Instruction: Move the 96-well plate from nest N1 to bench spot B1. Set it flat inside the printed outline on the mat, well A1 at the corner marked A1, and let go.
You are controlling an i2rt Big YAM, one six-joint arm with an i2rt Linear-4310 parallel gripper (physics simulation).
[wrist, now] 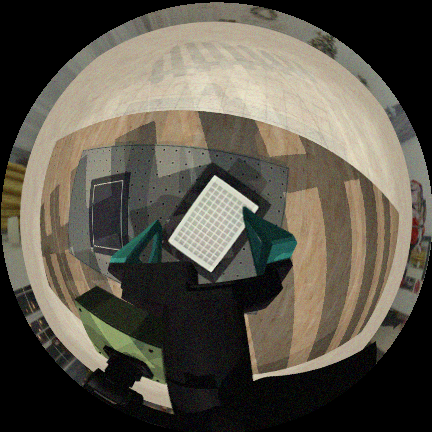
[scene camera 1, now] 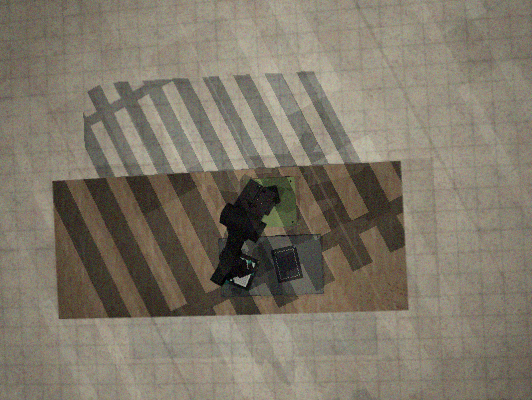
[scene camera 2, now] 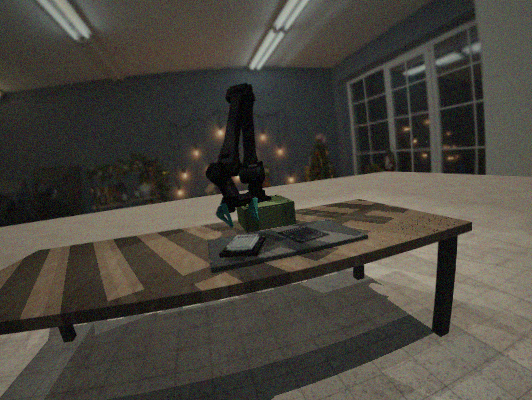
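Pixels of known places: gripper, fingertip midpoint: (wrist: 199, 216) (scene camera 1: 243, 278) (scene camera 2: 245, 223); arm's base at its link origin: (wrist: 128, 361).
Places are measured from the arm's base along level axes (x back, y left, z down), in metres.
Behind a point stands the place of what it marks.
Note:
The white 96-well plate (scene camera 1: 242, 281) @[y -0.217, x -0.382, z 0.070 m] (scene camera 2: 243, 242) @[y -0.212, x -0.356, z 0.070 m] (wrist: 212, 223) @[y -0.207, x -0.339, z 0.069 m] sits in nest N1, a black frame (scene camera 2: 227, 254) @[y -0.280, x -0.386, z 0.087 m] (wrist: 213, 168) @[y -0.208, x -0.427, z 0.083 m], turned at an angle in the wrist view. My gripper (scene camera 1: 238, 272) @[y -0.194, x -0.349, z 0.011 m] (scene camera 2: 244, 223) @[y -0.194, x -0.349, z 0.011 m] (wrist: 199, 216) @[y -0.194, x -0.349, z 0.011 m] is open and empty, with its teal fingers apart above the plate. In the wrist view the right fingertip overlaps the plate's right edge and the left fingertip shows left of the plate. Spot B1 is a dark mat with a thin white printed outline (scene camera 1: 278, 264) @[y -0.023, x -0.345, z 0.093 m] (wrist: 94, 215) @[y 0.058, x -0.352, z 0.093 m], with no plate on it. The A1 marks are too small to read.
A grey perforated board (scene camera 1: 312, 260) @[y 0.149, x -0.364, z 0.094 m] (scene camera 2: 345, 232) @[y 0.136, x -0.461, z 0.095 m] (wrist: 145, 192) @[y -0.084, x -0.393, z 0.095 m] carries both the nest and B1. A green block (scene camera 1: 285, 200) @[y 0.084, x -0.037, z 0.000 m] (scene camera 2: 275, 212) @[y 0.020, x -0.149, z 0.041 m] (wrist: 122, 327) @[y -0.034, x -0.139, z 0.019 m] stands behind the board, by the arm's base. Striped shadows cross the wooden table (scene camera 1: 380, 280) @[y 0.458, x -0.541, z 0.108 m] (scene camera 2: 170, 250) @[y -0.441, x -0.137, z 0.108 m].

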